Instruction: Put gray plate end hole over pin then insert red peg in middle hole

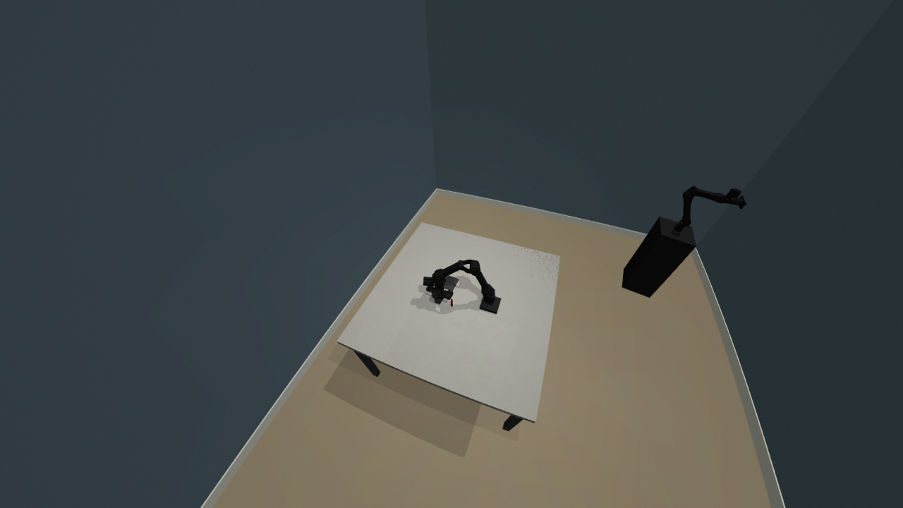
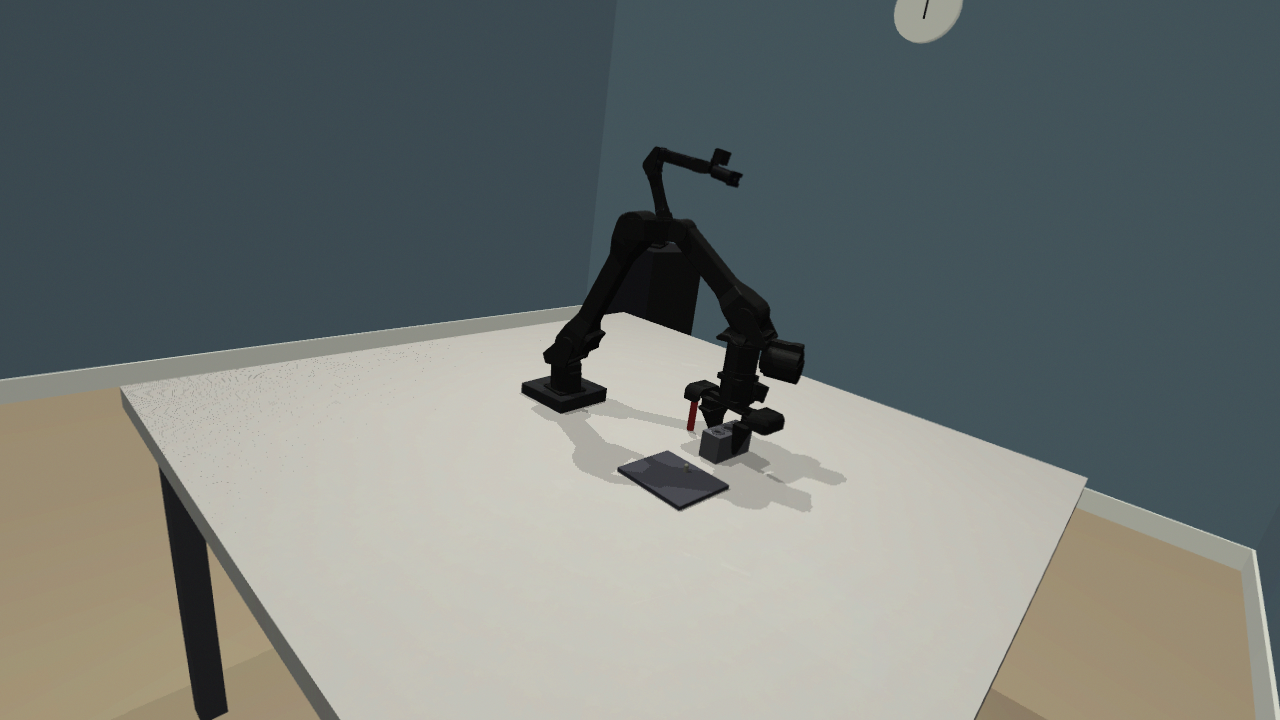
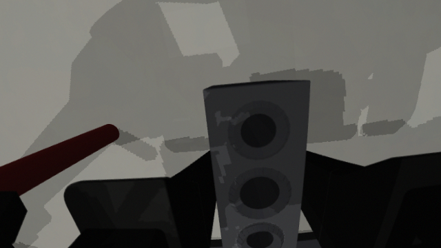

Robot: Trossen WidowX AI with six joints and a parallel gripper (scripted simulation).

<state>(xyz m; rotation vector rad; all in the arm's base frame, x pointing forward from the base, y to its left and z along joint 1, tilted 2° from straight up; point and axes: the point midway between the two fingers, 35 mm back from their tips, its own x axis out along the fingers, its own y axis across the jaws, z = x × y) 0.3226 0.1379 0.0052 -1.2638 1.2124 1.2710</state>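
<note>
The dark base is 30 mm ahead of my gripper tip and 140 mm to the right of it. Also, from my gripper tip: gray plate: 30 mm above; then red peg: 100 mm behind, 10 mm to the left, 30 mm above.
</note>
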